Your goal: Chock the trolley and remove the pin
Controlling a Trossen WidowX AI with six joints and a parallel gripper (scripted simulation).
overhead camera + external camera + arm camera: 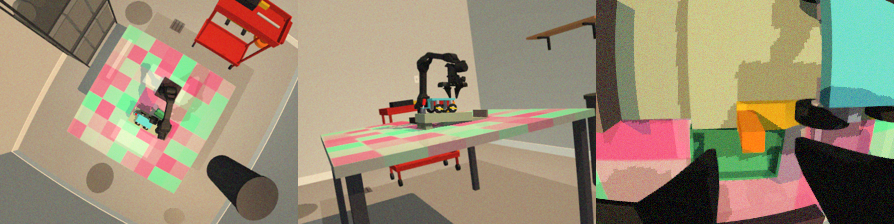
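My gripper tip is now 6 cm short of the red-headed stop pin, 21 cm to the left of it and 1 cm above it. Round my gripper tip: olive ramp (7 cm ahead, 11 cm to the right, 10 cm below); cyan trolley (7 cm ahead, 11 cm to the right, 3 cm below); yellow chock (3 cm to the right, 6 cm below).
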